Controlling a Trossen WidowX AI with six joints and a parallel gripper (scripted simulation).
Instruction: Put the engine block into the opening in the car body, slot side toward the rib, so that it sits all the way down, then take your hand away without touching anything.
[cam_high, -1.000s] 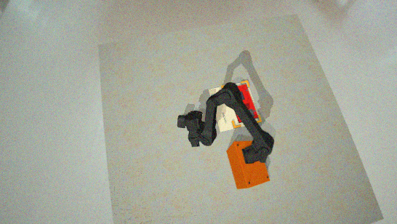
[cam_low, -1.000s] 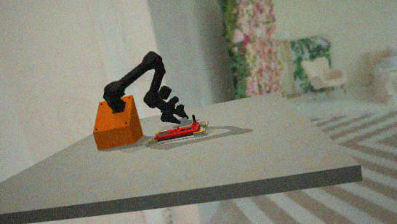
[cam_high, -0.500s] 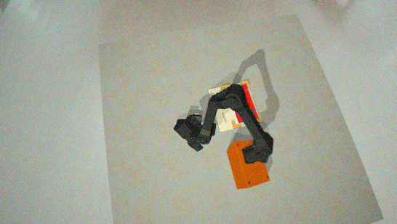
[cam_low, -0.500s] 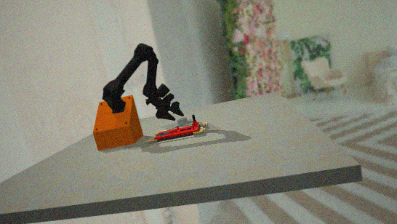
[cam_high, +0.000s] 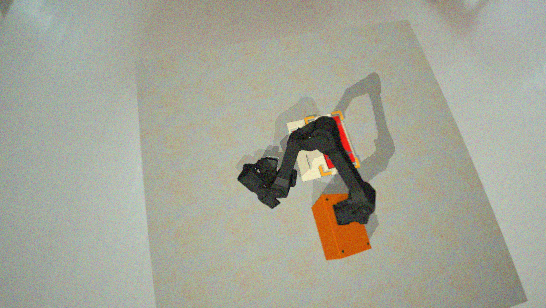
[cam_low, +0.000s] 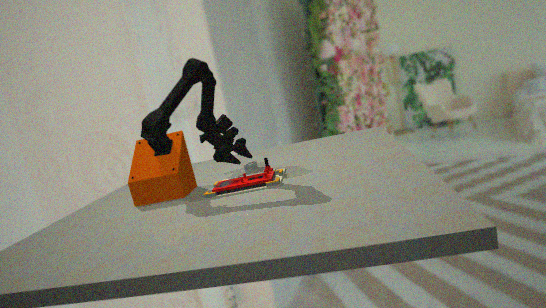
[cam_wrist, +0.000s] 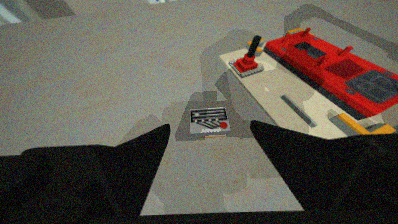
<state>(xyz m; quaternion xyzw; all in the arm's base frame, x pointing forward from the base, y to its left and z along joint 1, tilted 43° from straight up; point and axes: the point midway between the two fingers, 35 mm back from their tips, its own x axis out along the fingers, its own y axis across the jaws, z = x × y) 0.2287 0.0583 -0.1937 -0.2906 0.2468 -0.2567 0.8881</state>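
Now: the engine block 2 cm ahead of my gripper tip, 1 cm to the right of it and 3 cm below it. From my gripper tip the other things lie so: cream base plate: 5 cm ahead, 23 cm to the right, 3 cm below; black peg: 11 cm ahead, 13 cm to the right, 1 cm below.
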